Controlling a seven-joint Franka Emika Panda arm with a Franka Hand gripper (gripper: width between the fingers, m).
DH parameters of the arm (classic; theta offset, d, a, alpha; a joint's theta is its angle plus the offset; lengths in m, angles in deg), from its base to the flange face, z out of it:
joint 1: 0 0.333 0 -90
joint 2: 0 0 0 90
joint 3: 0 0.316 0.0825 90
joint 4: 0 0 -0.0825 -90
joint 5: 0 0.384 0 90
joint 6: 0 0 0.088 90
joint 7: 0 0.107 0 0
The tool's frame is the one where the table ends.
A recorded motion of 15 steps. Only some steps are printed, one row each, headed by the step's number.
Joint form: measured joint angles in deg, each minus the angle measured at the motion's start. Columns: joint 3, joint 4, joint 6, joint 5, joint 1, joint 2, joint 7.
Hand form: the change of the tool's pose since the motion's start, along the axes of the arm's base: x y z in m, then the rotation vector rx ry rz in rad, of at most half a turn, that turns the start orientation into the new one. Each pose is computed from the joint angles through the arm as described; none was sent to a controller.
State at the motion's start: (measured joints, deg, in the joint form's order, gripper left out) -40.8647 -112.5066 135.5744 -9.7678 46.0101 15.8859 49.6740
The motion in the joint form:
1: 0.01 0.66 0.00 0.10 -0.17 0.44 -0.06
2: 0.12 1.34 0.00 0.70 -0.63 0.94 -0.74
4: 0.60 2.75 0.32 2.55 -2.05 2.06 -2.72
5: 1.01 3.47 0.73 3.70 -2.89 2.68 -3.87
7: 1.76 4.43 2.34 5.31 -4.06 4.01 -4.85
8: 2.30 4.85 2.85 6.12 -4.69 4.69 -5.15
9: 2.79 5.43 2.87 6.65 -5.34 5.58 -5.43
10: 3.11 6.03 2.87 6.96 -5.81 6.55 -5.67
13: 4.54 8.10 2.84 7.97 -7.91 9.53 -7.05
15: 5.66 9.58 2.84 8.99 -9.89 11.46 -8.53
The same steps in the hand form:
1: 0.0031 -0.0001 0.0016 -0.0031 -0.0056 -0.0007
2: 0.0066 -0.0022 0.0026 -0.0017 -0.0077 0.0006
4: 0.0144 -0.0086 0.0039 0.0085 -0.0131 0.0049
5: 0.0188 -0.0112 0.0042 0.0167 -0.0184 0.0096
7: 0.0263 -0.0123 0.0013 0.0283 -0.0386 0.0139
8: 0.0293 -0.0120 -0.0017 0.0349 -0.0428 0.0129
9: 0.0324 -0.0125 -0.0063 0.0342 -0.0387 0.0113
10: 0.0355 -0.0127 -0.0113 0.0291 -0.0339 0.0116
13: 0.0460 -0.0160 -0.0268 0.0156 -0.0168 0.0192
15: 0.0536 -0.0233 -0.0371 0.0126 -0.0047 0.0230

